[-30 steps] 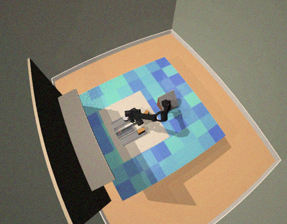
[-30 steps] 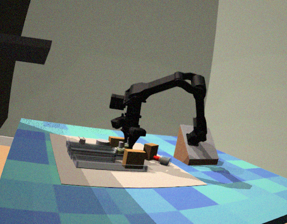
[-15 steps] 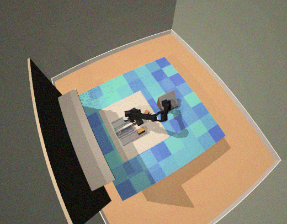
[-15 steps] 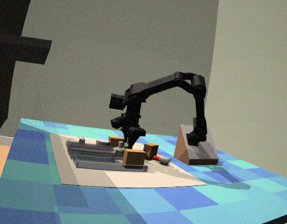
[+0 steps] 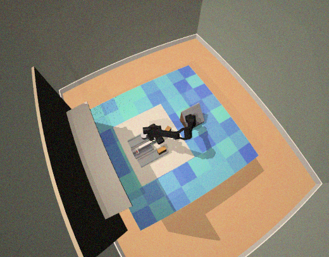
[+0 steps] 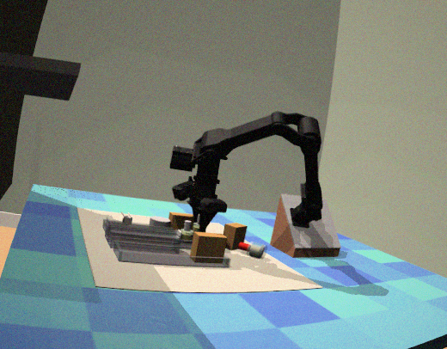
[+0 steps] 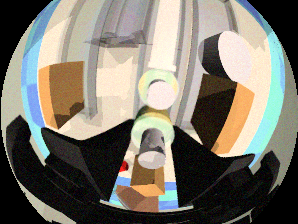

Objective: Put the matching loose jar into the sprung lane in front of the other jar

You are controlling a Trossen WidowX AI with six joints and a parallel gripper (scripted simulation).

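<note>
Right now the grey lane rack is 14 cm ahead of my gripper tip, 4 cm to the left of it and 3 cm below it.
</note>
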